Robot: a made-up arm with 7 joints.
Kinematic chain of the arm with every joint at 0, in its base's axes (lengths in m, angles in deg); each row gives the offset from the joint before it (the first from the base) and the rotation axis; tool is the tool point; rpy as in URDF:
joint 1: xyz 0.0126 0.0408 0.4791 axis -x
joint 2: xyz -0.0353 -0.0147 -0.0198 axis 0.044 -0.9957 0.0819
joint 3: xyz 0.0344 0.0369 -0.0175 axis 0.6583 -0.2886 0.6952
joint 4: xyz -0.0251 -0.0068 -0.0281 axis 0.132 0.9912 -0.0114
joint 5: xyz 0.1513 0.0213 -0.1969 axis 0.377 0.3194 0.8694
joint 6: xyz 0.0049 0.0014 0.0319 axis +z
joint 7: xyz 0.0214 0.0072 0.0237 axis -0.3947 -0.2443 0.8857
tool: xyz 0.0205 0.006 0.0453 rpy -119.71 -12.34 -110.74
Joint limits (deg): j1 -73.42..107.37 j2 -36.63..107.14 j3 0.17..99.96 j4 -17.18..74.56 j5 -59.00..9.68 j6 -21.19..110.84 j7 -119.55..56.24
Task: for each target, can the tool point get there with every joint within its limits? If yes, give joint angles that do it. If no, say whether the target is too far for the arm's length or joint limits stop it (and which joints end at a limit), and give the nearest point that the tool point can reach.
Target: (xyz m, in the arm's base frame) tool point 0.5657 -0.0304 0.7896
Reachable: no: too far | nearest point 0.2247 0.0269 0.6183 | short by 0.386 m
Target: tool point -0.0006 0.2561 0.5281
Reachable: yes | joints -2.26 63.88 66.35 4.02 1.13 45.53 21.32
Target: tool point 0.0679 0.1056 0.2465
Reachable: yes | joints 35.75 5.71 60.19 34.14 -26.80 -7.49 -64.49
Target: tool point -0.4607 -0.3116 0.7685
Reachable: no: too far | nearest point -0.2012 -0.1815 0.5169 | short by 0.384 m
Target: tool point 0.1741 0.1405 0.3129
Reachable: yes | joints 59.02 94.55 36.30 60.29 -25.33 71.89 -80.29
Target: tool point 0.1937 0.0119 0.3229
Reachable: yes | joints 89.26 78.00 9.40 52.97 -34.34 45.88 2.56
